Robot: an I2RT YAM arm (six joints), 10 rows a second.
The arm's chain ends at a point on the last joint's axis. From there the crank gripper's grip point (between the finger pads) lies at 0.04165 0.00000 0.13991 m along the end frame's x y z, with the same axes.
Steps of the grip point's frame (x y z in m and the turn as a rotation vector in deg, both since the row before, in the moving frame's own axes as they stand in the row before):
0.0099 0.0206 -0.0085 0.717 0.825 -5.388
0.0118 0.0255 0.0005 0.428 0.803 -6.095
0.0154 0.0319 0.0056 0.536 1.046 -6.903
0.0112 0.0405 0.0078 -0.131 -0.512 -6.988
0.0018 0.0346 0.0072 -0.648 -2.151 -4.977
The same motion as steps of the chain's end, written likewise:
0.0082 0.0263 -0.0079 0.717 0.825 -5.388
0.0101 0.0311 0.0011 0.428 0.803 -6.095
0.0132 0.0384 0.0064 0.536 1.046 -6.903
0.0127 0.0452 0.0074 -0.131 -0.512 -6.988
0.0072 0.0364 0.0057 -0.648 -2.151 -4.977

